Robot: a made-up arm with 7 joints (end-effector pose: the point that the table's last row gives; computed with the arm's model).
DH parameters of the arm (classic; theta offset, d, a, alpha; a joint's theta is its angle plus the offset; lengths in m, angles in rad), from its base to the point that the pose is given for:
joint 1: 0 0.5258 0 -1.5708
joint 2: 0 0 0 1.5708
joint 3: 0 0.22 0.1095 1.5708
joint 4: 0 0 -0.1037 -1.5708
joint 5: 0 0.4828 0 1.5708
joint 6: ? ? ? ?
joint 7: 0 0 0 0
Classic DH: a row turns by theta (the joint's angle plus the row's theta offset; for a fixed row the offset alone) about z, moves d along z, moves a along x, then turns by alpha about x.
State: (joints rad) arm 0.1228 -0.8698 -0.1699 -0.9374 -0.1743 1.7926 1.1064
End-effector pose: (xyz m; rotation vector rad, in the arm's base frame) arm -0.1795 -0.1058 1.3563 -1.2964 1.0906 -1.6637
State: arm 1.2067 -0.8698 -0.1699 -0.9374 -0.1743 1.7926 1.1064
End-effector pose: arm 0.0095 -0.2081 1.3563 -1.4811 0.2351 -0.8242
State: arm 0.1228 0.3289 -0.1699 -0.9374 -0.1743 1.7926 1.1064
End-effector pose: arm 0.7090 0.0039 1.0058 -2.4815 1.5863 -0.8679
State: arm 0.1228 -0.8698 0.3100 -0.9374 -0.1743 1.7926 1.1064
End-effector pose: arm -0.2220 0.1363 1.3414 -1.5569 0.5376 -1.6889
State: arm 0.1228 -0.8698 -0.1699 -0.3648 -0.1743 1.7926 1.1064
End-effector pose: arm -0.4970 -0.0912 1.2141 -0.7073 0.8002 -1.9163
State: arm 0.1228 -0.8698 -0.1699 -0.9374 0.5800 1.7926 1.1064
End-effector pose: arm -0.1753 -0.1250 1.3535 -1.3451 0.4882 -1.1035
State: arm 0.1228 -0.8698 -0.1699 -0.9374 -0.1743 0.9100 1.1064
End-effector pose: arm -0.0805 -0.1182 1.3239 -1.9983 1.5480 -0.9041
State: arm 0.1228 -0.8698 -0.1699 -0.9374 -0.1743 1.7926 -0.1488
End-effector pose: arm -0.1795 -0.1058 1.3563 1.9754 -0.1421 2.2323
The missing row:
joint 6: 0 0 0.1228 1.5708
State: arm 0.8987 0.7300 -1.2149 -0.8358 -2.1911 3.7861 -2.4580
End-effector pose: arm 0.5742 0.1918 0.7813 -1.9891 0.7198 -1.3266
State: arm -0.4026 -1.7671 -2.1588 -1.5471 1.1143 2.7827 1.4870
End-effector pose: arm -0.4542 -0.3156 0.0225 1.8142 0.0642 -0.3581
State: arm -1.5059 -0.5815 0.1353 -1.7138 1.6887 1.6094 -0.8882
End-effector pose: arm 0.1232 -0.4631 1.1170 -1.9701 0.0573 -2.0193
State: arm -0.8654 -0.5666 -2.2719 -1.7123 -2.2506 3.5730 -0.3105
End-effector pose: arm -0.5793 -0.0441 0.5363 2.0548 -0.6953 -0.7118
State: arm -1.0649 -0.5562 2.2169 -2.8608 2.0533 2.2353 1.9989
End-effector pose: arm 0.2901 0.1133 0.1774 0.5274 -2.8489 -0.7015
